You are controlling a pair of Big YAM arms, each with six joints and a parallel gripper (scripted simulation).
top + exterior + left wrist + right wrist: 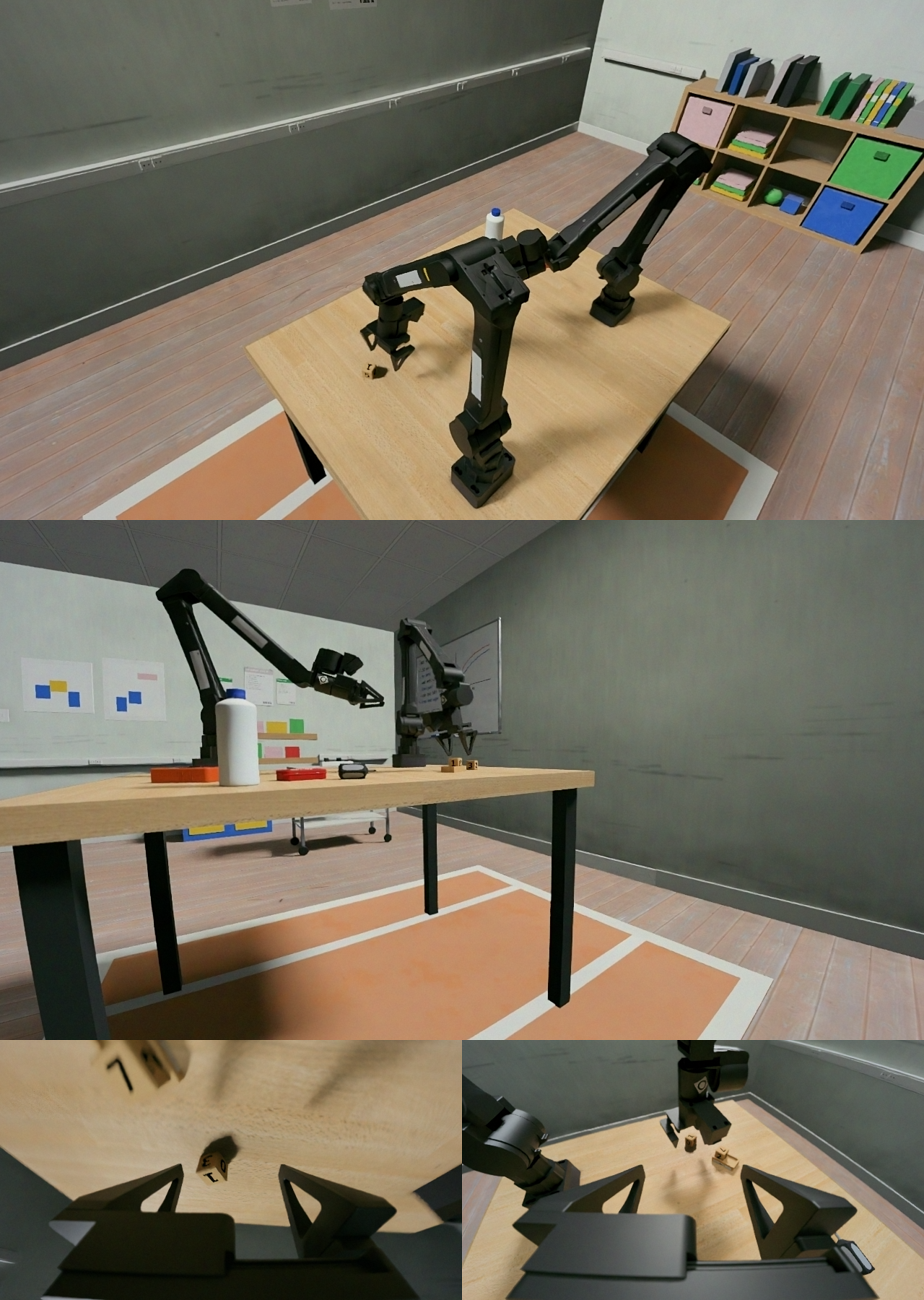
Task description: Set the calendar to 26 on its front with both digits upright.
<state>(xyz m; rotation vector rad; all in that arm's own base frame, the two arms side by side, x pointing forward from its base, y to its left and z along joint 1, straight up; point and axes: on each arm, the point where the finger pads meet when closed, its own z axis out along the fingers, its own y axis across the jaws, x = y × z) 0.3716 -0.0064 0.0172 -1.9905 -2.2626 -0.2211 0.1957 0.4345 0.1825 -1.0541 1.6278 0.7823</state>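
My left gripper is now 7 cm short of the wooden tray, 9 cm to the left of it and 5 cm above it. The rest, counted from my left hand: black device (12 cm ahead, 42 cm to the right, 4 cm below); white bottle (11 cm ahead, 64 cm to the right, 3 cm above).
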